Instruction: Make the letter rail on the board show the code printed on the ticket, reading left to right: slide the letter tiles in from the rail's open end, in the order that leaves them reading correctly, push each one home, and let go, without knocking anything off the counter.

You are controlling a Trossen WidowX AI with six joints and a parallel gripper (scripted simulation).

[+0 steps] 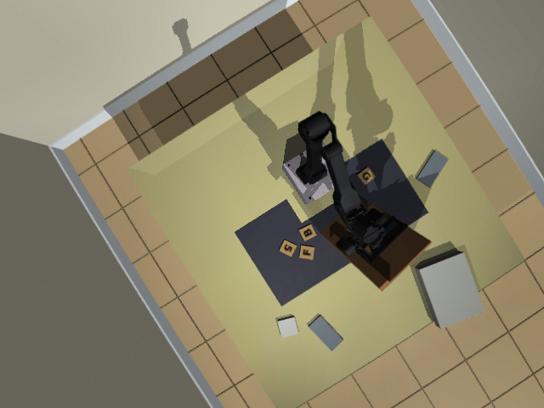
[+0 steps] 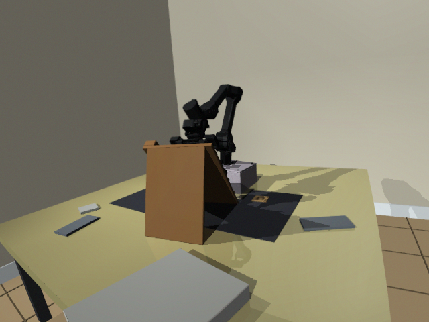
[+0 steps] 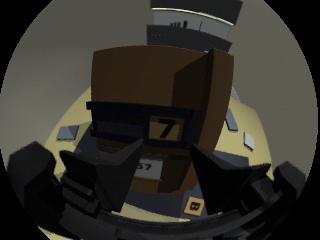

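My gripper tip is 10 cm above the white ticket, 3 cm to the right of it and 3 cm past it. From my gripper tip the other things lie so: dark mat (20 cm below, 14 cm behind, 2 cm to the right); small white block (46 cm to the right, 19 cm below, 14 cm ahead); large grey box (44 cm ahead, 20 cm to the left, 18 cm below).
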